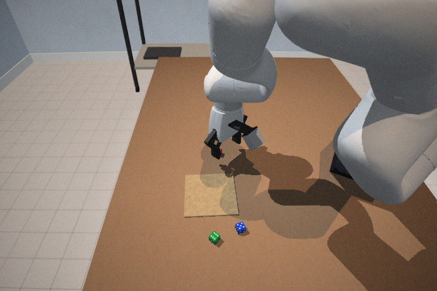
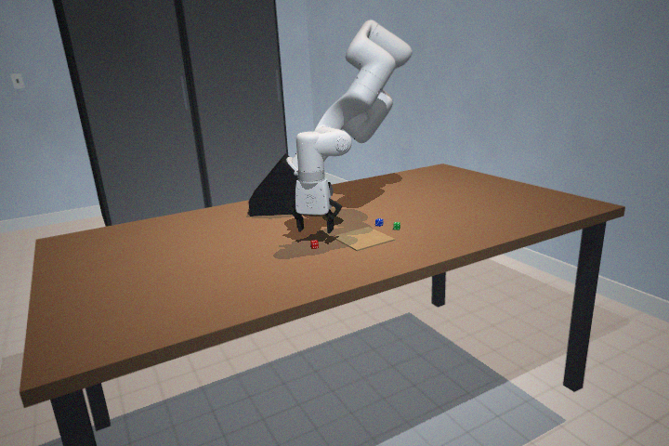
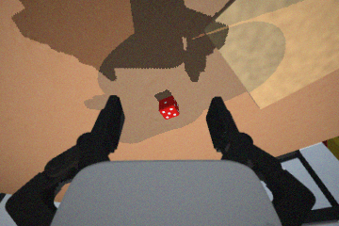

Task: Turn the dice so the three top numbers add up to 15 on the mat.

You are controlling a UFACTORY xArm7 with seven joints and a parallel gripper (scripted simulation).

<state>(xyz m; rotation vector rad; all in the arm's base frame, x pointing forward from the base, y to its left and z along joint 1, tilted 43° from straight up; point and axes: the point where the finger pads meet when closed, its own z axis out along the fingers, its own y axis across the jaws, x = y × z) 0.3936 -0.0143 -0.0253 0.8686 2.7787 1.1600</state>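
The red die is 30 mm ahead of my hand, 10 mm to the right of it and 40 mm below it. From my hand the other things lie so: blue die (90 mm behind, 230 mm to the left, 40 mm below); tan mat (10 mm ahead, 150 mm to the left, 50 mm below); green die (30 mm behind, 270 mm to the left, 40 mm below).
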